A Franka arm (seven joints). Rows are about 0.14 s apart.
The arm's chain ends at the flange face. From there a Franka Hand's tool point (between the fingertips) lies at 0.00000 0.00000 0.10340 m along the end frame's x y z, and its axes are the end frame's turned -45 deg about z.
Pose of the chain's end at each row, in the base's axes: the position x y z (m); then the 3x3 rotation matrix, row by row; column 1 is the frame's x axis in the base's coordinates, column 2 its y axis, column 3 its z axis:
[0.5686 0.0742 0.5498], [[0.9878 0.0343 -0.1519], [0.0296 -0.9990 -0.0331], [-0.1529 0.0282 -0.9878]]
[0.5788 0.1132 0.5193], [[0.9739 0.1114 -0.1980], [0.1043 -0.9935 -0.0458], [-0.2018 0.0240 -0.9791]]
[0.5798 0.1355 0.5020], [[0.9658 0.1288 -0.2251], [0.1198 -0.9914 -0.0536], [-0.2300 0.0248 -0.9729]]
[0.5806 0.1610 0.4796], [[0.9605 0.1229 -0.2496], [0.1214 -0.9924 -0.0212], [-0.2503 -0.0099 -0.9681]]
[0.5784 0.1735 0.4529], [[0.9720 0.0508 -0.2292], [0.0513 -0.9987 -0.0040], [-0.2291 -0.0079 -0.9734]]
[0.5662 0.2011 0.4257], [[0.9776 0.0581 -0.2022], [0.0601 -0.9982 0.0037], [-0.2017 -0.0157 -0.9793]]
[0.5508 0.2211 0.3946], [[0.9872 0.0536 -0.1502], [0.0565 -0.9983 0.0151], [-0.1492 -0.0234 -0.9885]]
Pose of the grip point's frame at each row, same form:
[0.5529 0.0708 0.4477], [[0.6742 0.7227 -0.1519], [0.7273 -0.6855 -0.0331], [-0.1281 -0.0882 -0.9878]]
[0.5583 0.1085 0.4181], [[0.6099 0.7674 -0.1980], [0.7763 -0.6288 -0.0458], [-0.1597 -0.1257 -0.9791]]
[0.5565 0.1300 0.4014], [[0.5918 0.7740 -0.2251], [0.7857 -0.6163 -0.0536], [-0.1802 -0.1451 -0.9729]]
[0.5548 0.1588 0.3795], [[0.5923 0.7661 -0.2496], [0.7876 -0.6159 -0.0212], [-0.1700 -0.1840 -0.9681]]
[0.5547 0.1731 0.3523], [[0.6514 0.7232 -0.2292], [0.7425 -0.6699 -0.0040], [-0.1564 -0.1676 -0.9734]]
[0.5453 0.2015 0.3244], [[0.6502 0.7324 -0.2022], [0.7483 -0.6633 0.0037], [-0.1315 -0.1537 -0.9793]]
[0.5353 0.2227 0.2924], [[0.6602 0.7360 -0.1502], [0.7459 -0.6660 0.0151], [-0.0890 -0.1220 -0.9885]]

